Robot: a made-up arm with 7 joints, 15 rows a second.
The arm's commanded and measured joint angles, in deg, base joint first. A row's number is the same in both.
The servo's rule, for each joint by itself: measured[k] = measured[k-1] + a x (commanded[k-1-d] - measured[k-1]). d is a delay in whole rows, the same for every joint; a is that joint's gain. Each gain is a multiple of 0.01, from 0.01 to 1. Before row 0 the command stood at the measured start. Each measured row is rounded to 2 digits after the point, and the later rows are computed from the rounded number. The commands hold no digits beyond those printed.
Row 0, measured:
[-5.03, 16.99, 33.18, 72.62, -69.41, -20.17, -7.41]
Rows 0 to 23, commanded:
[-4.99, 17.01, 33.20, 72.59, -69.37, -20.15, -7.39]
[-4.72, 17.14, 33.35, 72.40, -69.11, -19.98, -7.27]
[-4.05, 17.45, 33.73, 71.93, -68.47, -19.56, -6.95]
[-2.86, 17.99, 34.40, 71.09, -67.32, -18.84, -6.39]
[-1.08, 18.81, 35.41, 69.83, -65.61, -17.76, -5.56]
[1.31, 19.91, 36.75, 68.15, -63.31, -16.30, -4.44]
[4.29, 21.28, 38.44, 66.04, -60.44, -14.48, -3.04]
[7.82, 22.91, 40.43, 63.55, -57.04, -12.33, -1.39]
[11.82, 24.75, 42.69, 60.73, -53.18, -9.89, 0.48]
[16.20, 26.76, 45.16, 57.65, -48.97, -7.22, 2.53]
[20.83, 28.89, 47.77, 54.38, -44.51, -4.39, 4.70]
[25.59, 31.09, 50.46, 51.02, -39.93, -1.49, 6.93]
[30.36, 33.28, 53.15, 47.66, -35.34, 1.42, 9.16]
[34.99, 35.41, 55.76, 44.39, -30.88, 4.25, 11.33]
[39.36, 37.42, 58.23, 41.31, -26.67, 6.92, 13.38]
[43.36, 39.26, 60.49, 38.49, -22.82, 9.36, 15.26]
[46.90, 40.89, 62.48, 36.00, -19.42, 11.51, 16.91]
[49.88, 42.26, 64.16, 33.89, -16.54, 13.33, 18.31]
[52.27, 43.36, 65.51, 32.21, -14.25, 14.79, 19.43]
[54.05, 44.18, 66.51, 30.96, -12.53, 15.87, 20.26]
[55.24, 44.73, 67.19, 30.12, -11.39, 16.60, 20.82]
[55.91, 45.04, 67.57, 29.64, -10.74, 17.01, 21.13]
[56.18, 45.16, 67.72, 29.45, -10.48, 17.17, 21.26]
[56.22, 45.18, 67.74, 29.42, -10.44, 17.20, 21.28]
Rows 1 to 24, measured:
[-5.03, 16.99, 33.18, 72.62, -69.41, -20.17, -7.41]
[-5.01, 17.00, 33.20, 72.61, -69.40, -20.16, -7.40]
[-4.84, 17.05, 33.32, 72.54, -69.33, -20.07, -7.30]
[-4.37, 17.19, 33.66, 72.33, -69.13, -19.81, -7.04]
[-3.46, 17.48, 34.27, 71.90, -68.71, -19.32, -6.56]
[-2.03, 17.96, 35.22, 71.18, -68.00, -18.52, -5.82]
[-0.03, 18.66, 36.49, 70.12, -66.92, -17.39, -4.80]
[2.56, 19.60, 38.11, 68.69, -65.43, -15.91, -3.50]
[5.72, 20.79, 40.04, 66.89, -63.50, -14.08, -1.94]
[9.38, 22.22, 42.24, 64.73, -61.13, -11.94, -0.15]
[13.47, 23.85, 44.66, 62.25, -58.33, -9.53, 1.83]
[17.89, 25.66, 47.24, 59.50, -55.15, -6.91, 3.95]
[22.51, 27.61, 49.91, 56.53, -51.65, -4.15, 6.16]
[27.22, 29.65, 52.60, 53.43, -47.90, -1.31, 8.38]
[31.88, 31.72, 55.22, 50.27, -43.99, 1.53, 10.56]
[36.37, 33.77, 57.72, 47.13, -40.01, 4.28, 12.65]
[40.56, 35.75, 60.02, 44.11, -36.06, 6.87, 14.58]
[44.36, 37.60, 62.06, 41.27, -32.23, 9.24, 16.30]
[47.67, 39.28, 63.80, 38.69, -28.62, 11.33, 17.79]
[50.43, 40.75, 65.22, 36.42, -25.31, 13.09, 19.00]
[52.60, 41.98, 66.29, 34.51, -22.37, 14.51, 19.93]
[54.18, 42.97, 67.04, 32.97, -19.84, 15.58, 20.59]
[55.22, 43.72, 67.48, 31.80, -17.75, 16.31, 20.99]
[55.80, 44.24, 67.68, 30.98, -16.08, 16.75, 21.19]
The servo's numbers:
d 1
a 0.60 0.36 0.83 0.35 0.23 0.51 0.74

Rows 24 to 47, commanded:
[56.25, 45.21, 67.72, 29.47, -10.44, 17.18, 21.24]
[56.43, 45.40, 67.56, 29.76, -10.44, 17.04, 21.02]
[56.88, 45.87, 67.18, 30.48, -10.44, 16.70, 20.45]
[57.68, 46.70, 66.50, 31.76, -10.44, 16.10, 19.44]
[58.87, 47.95, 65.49, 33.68, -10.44, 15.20, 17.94]
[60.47, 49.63, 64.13, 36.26, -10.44, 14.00, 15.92]
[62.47, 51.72, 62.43, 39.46, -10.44, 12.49, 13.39]
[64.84, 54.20, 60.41, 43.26, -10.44, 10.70, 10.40]
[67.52, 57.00, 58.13, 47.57, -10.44, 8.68, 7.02]
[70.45, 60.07, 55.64, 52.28, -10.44, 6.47, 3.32]
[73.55, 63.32, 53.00, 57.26, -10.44, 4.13, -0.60]
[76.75, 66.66, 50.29, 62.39, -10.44, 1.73, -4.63]
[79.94, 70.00, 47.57, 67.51, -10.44, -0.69, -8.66]
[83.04, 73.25, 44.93, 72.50, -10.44, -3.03, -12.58]
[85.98, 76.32, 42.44, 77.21, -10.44, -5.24, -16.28]
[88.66, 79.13, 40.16, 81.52, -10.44, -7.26, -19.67]
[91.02, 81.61, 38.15, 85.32, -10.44, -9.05, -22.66]
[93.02, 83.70, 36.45, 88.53, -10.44, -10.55, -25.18]
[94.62, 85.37, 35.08, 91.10, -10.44, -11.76, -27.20]
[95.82, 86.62, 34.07, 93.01, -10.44, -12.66, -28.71]
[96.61, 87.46, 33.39, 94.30, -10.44, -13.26, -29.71]
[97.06, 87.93, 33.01, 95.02, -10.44, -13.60, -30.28]
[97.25, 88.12, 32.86, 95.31, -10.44, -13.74, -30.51]
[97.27, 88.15, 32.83, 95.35, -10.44, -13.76, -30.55]
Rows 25 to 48, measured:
[56.05, 44.58, 67.73, 30.43, -14.78, 16.98, 21.26]
[56.17, 44.81, 67.72, 30.09, -13.78, 17.08, 21.25]
[56.33, 45.02, 67.59, 29.97, -13.01, 17.06, 21.08]
[56.66, 45.33, 67.25, 30.15, -12.42, 16.88, 20.61]
[57.27, 45.82, 66.63, 30.71, -11.96, 16.48, 19.74]
[58.23, 46.59, 65.68, 31.75, -11.61, 15.83, 18.41]
[59.57, 47.68, 64.39, 33.33, -11.34, 14.90, 16.57]
[61.31, 49.13, 62.76, 35.48, -11.13, 13.67, 14.22]
[63.43, 50.96, 60.81, 38.20, -10.97, 12.16, 11.39]
[65.88, 53.13, 58.59, 41.48, -10.85, 10.39, 8.16]
[68.62, 55.63, 56.14, 45.26, -10.76, 8.39, 4.58]
[71.58, 58.40, 53.53, 49.46, -10.69, 6.22, 0.75]
[74.68, 61.37, 50.84, 53.99, -10.63, 3.93, -3.23]
[77.84, 64.48, 48.13, 58.72, -10.59, 1.57, -7.25]
[80.96, 67.64, 45.47, 63.54, -10.56, -0.78, -11.19]
[83.97, 70.76, 42.96, 68.32, -10.53, -3.05, -14.96]
[86.78, 73.77, 40.64, 72.94, -10.51, -5.20, -18.45]
[89.32, 76.59, 38.57, 77.27, -10.49, -7.16, -21.57]
[91.54, 79.15, 36.81, 81.21, -10.48, -8.89, -24.24]
[93.39, 81.39, 35.37, 84.67, -10.47, -10.35, -26.43]
[94.85, 83.27, 34.29, 87.59, -10.46, -11.53, -28.12]
[95.91, 84.78, 33.54, 89.94, -10.46, -12.41, -29.30]
[96.60, 85.91, 33.10, 91.72, -10.46, -13.02, -30.03]
[96.99, 86.71, 32.90, 92.98, -10.46, -13.39, -30.39]

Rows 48 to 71, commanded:
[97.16, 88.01, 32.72, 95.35, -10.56, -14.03, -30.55]
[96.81, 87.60, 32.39, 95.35, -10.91, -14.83, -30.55]
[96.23, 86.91, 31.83, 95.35, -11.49, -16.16, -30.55]
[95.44, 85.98, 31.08, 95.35, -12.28, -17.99, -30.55]
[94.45, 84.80, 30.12, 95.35, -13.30, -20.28, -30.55]
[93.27, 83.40, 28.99, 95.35, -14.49, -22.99, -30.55]
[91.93, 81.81, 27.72, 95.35, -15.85, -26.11, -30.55]
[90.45, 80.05, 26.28, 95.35, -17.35, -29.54, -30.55]
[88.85, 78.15, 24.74, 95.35, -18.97, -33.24, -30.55]
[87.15, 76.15, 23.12, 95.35, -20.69, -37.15, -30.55]
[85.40, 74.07, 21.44, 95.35, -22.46, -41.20, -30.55]
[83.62, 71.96, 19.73, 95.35, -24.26, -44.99, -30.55]
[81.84, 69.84, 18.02, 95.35, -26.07, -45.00, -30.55]
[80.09, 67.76, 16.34, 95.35, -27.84, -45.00, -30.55]
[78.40, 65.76, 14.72, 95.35, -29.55, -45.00, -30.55]
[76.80, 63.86, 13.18, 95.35, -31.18, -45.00, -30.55]
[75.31, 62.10, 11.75, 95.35, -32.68, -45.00, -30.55]
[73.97, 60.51, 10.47, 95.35, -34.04, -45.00, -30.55]
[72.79, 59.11, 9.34, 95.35, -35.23, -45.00, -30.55]
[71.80, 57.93, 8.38, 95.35, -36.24, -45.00, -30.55]
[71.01, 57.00, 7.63, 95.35, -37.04, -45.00, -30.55]
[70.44, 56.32, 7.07, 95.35, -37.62, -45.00, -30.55]
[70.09, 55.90, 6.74, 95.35, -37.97, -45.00, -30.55]
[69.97, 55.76, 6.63, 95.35, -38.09, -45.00, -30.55]
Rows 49 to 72, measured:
[97.16, 87.23, 32.84, 93.81, -10.46, -13.58, -30.51]
[97.16, 87.51, 32.74, 94.35, -10.48, -13.81, -30.54]
[96.95, 87.54, 32.45, 94.70, -10.58, -14.33, -30.55]
[96.52, 87.31, 31.94, 94.93, -10.79, -15.26, -30.55]
[95.87, 86.83, 31.23, 95.08, -11.13, -16.65, -30.55]
[95.02, 86.10, 30.31, 95.17, -11.63, -18.50, -30.55]
[93.97, 85.13, 29.21, 95.23, -12.29, -20.79, -30.55]
[92.75, 83.93, 27.97, 95.27, -13.11, -23.50, -30.55]
[91.37, 82.53, 26.57, 95.30, -14.09, -26.58, -30.55]
[89.86, 80.95, 25.05, 95.32, -15.21, -29.98, -30.55]
[88.23, 79.22, 23.45, 95.33, -16.47, -33.64, -30.55]
[86.53, 77.37, 21.78, 95.34, -17.85, -37.50, -30.55]
[84.78, 75.42, 20.08, 95.34, -19.32, -41.32, -30.55]
[83.02, 73.41, 18.37, 95.34, -20.87, -43.20, -30.55]
[81.26, 71.38, 16.69, 95.34, -22.47, -44.12, -30.55]
[79.54, 69.36, 15.05, 95.34, -24.10, -44.57, -30.55]
[77.90, 67.38, 13.50, 95.34, -25.73, -44.79, -30.55]
[76.35, 65.48, 12.05, 95.34, -27.33, -44.90, -30.55]
[74.92, 63.69, 10.74, 95.34, -28.87, -44.95, -30.55]
[73.64, 62.04, 9.58, 95.34, -30.33, -44.98, -30.55]
[72.54, 60.56, 8.58, 95.34, -31.69, -44.99, -30.55]
[71.62, 59.28, 7.79, 95.34, -32.92, -45.00, -30.55]
[70.91, 58.21, 7.19, 95.34, -34.00, -45.00, -30.55]
[70.42, 57.38, 6.82, 95.34, -34.91, -45.00, -30.55]

